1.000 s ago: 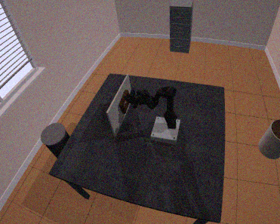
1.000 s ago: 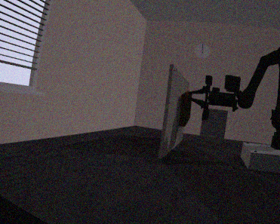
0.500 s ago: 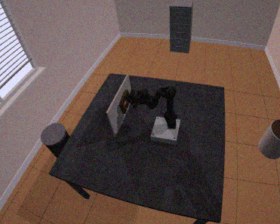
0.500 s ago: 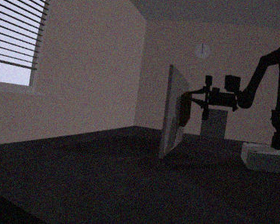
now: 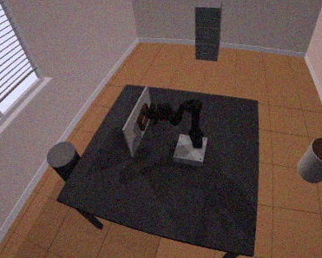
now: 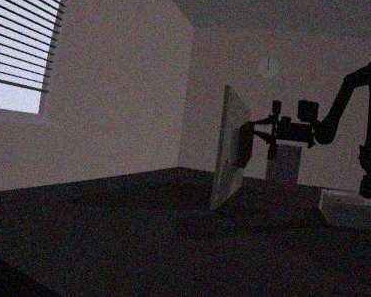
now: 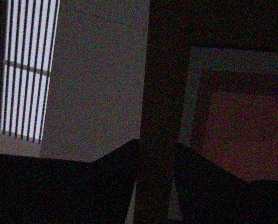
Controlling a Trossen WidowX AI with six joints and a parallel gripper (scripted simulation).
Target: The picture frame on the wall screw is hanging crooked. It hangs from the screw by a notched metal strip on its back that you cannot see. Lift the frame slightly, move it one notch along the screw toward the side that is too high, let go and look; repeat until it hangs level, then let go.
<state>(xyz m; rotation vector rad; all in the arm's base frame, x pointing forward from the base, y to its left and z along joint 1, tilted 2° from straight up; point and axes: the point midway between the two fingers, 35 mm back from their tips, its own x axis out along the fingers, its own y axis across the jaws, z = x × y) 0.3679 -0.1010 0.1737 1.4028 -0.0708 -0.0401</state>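
My gripper tip is now 5 cm above the picture frame, 1 cm to the left of it and 1 cm short of it. From my gripper tip the other things lie so: upright wall panel (7 cm below, 2 cm ahead, 1 cm to the left).
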